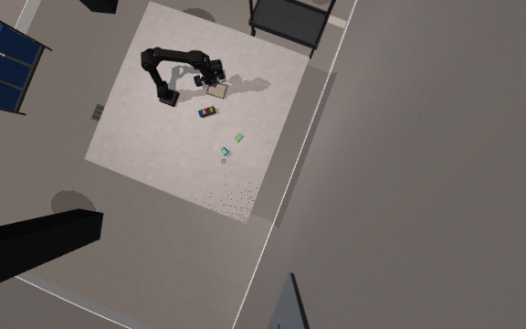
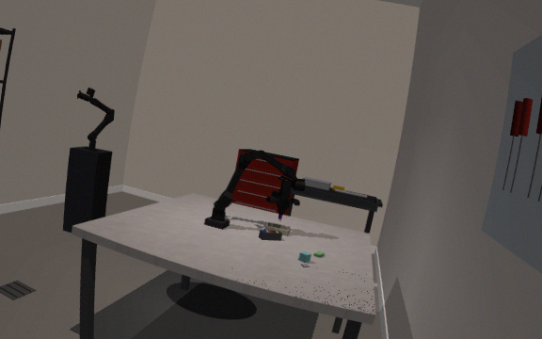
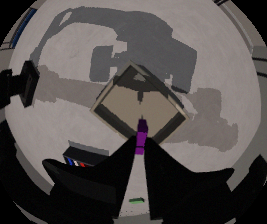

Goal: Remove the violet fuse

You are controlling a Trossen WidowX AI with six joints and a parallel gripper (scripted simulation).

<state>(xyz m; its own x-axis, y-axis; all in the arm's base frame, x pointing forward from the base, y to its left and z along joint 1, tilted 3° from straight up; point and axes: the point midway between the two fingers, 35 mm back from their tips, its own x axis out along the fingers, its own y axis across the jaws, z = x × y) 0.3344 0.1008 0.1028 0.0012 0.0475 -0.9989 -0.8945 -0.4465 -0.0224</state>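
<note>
Now: gripper tip 1 cm above the violet fuse. The rest, counted from my gripper tip: cyan cube: 44 cm to the right, 13 cm ahead, 8 cm below; green block: 32 cm to the right, 21 cm ahead, 9 cm below; tan tray: 9 cm below.
</note>
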